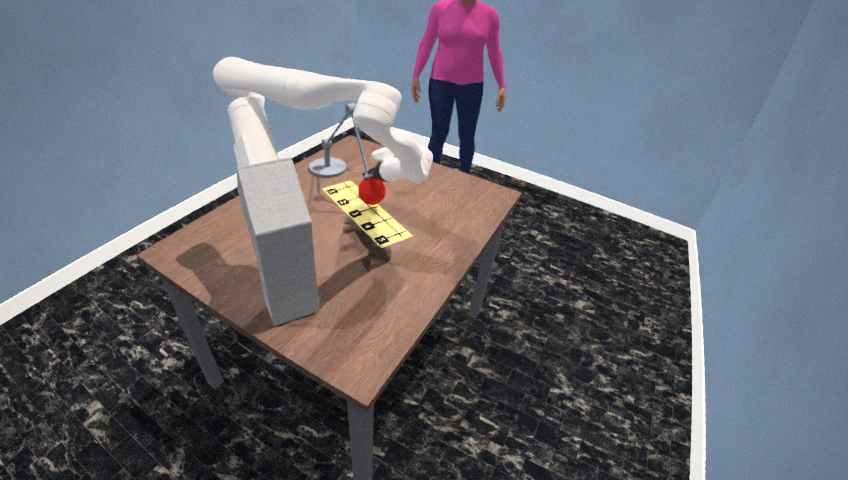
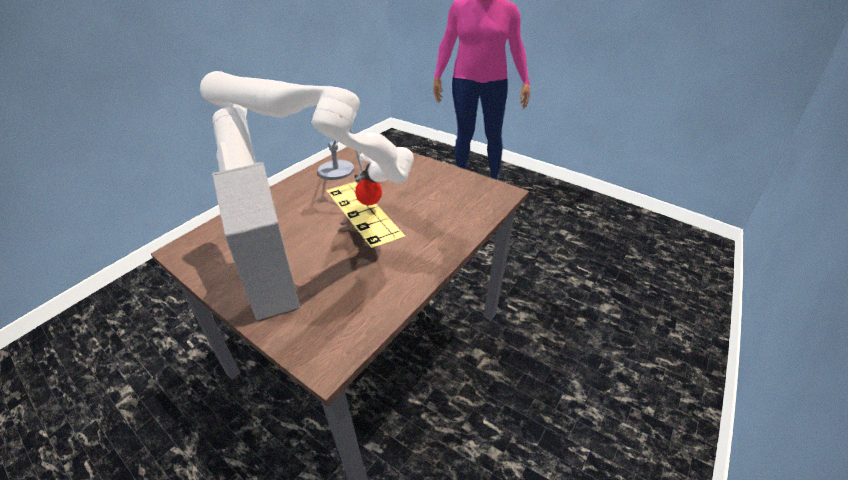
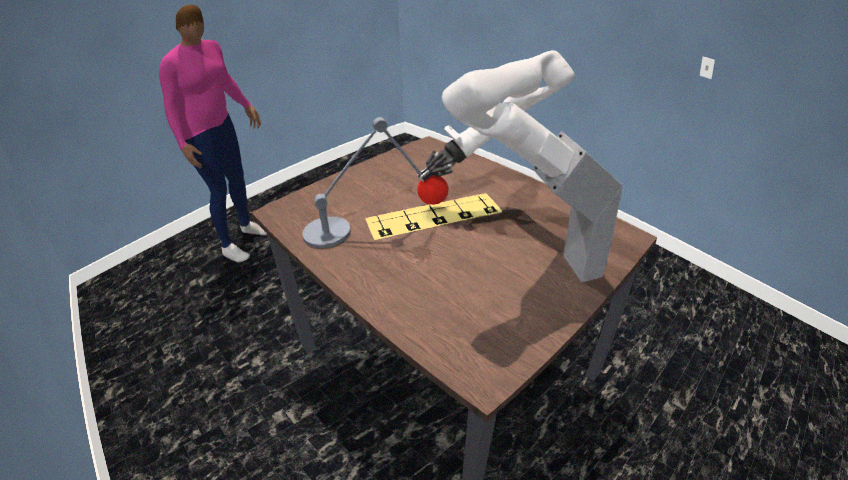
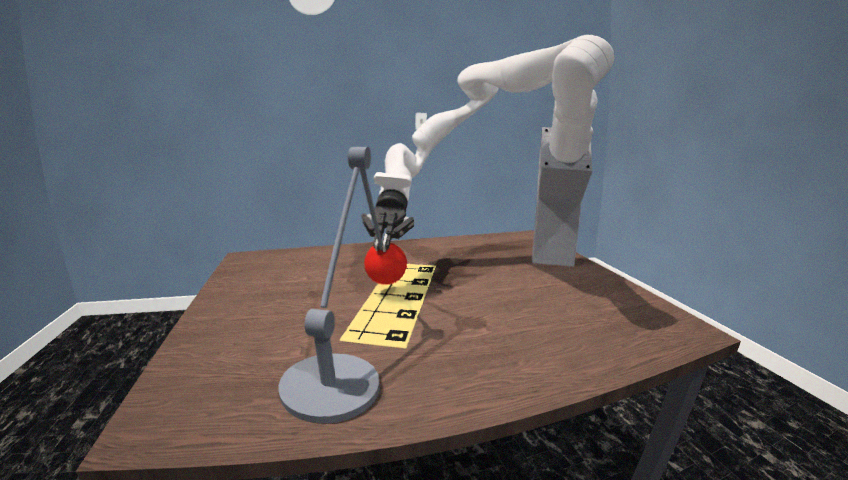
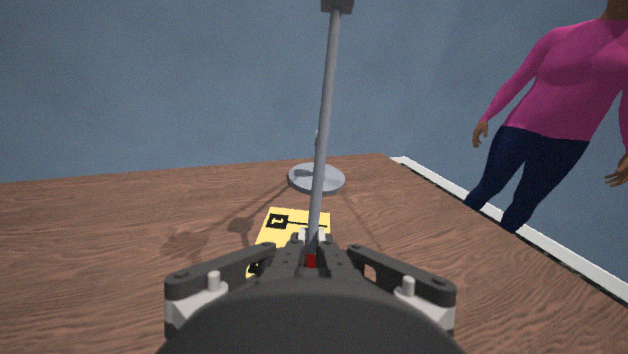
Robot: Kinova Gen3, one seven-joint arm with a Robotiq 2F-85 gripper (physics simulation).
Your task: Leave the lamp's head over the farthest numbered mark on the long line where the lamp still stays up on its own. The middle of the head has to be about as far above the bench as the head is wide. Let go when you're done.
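Places are measured from the arm's base along level axes (x down, y left, z ahead), in metres.
Pixels of known places: gripper, between the fingertips: (image 1: 366, 174) (image 2: 362, 175) (image 3: 419, 178) (image 4: 380, 249) (image 5: 311, 237); arm's base, origin of its link: (image 1: 263, 173) (image 2: 241, 178) (image 3: 558, 160) (image 4: 566, 148).
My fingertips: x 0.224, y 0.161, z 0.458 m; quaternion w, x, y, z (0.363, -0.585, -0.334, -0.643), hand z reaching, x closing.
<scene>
For each thing: its top centre in the pictures, then the offset to it from my fingertips. "pt": a spot on its surface instead. Level surfaces: height alone.
- lamp's red ball head, a spot on its surface: (image 4: 385, 264) pt dx +0.033, dy +0.005, dz -0.012 m
- grey round base, a spot on its surface: (image 4: 297, 389) pt dx +0.115, dy +0.344, dz +0.087 m
- elbow joint, a spot on its surface: (image 4: 358, 157) (image 3: 373, 125) pt dx -0.210, dy +0.132, dz +0.013 m
- wooden bench, height of its surface: dx +0.129 m
The lamp's red ball head (image 1: 371, 191) (image 2: 368, 192) (image 3: 432, 189) (image 4: 385, 264) hangs low over the yellow strip (image 1: 402, 233) (image 3: 374, 229) (image 4: 376, 339), about above mark 3 on its long line. A small gap shows under the head. The grey round base (image 1: 321, 168) (image 3: 315, 236) (image 4: 297, 389) (image 5: 332, 180) stands flat on the bench beyond mark 1. The lower arm leans toward the strip, and the upper arm slopes down from the elbow joint (image 3: 379, 124) (image 4: 358, 157) to the head. My gripper (image 3: 424, 174) (image 4: 382, 243) (image 5: 311, 237) is shut on the upper arm just above the head.
The wooden bench (image 1: 249, 279) (image 3: 428, 285) carries the lamp, the strip and my grey pedestal (image 1: 288, 261) (image 3: 595, 220). A person in a pink top (image 1: 461, 47) (image 3: 199, 89) (image 5: 575, 80) stands beyond the lamp end of the bench.
</scene>
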